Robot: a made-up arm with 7 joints.
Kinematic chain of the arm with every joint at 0, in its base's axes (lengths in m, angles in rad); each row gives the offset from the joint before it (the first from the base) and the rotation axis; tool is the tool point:
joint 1: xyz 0 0 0 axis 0 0.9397 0.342
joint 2: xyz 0 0 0 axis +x
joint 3: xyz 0 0 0 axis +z
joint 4: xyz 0.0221 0 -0.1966 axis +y
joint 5: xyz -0.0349 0 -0.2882 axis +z
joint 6: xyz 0 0 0 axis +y
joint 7: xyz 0 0 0 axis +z
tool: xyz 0 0 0
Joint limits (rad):
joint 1: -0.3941..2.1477
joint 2: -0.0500..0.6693
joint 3: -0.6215..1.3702
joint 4: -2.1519..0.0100
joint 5: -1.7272..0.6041
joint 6: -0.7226..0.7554
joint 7: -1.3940..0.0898
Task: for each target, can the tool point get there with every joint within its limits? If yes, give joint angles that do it. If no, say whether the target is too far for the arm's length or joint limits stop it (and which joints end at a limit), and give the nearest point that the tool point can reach.
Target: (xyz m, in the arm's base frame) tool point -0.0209 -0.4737 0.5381
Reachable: no: too far | nearest point -0.3649 -0.2666 0.1753 | short by 0.541 m
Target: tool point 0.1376 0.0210 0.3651
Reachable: no: joint limits stop it (at a limit: joint 1, joint 2, joint 4) | nearest point 0.2008 0.1571 0.1385 | short by 0.272 m
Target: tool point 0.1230 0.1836 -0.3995
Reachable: yes | joints 0.2822 0.4496 -0.0127 -0.9702 -0.7607 0.5463 -0.4361
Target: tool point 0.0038 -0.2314 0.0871
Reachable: no: joint limits stop it (at a limit: joint 1, joint 2, joint 3, joint 4) | nearest point 0.2112 -0.1975 0.0234 | short by 0.220 m
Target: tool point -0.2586 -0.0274 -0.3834
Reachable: yes | joints 1.1257 0.1735 -0.4018 -0.8858 0.3743 0.5132 -0.7920
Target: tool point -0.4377 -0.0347 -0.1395
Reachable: yes | joints 1.8065 0.3303 -0.3223 -0.9188 0.0346 0.4959 -1.1209
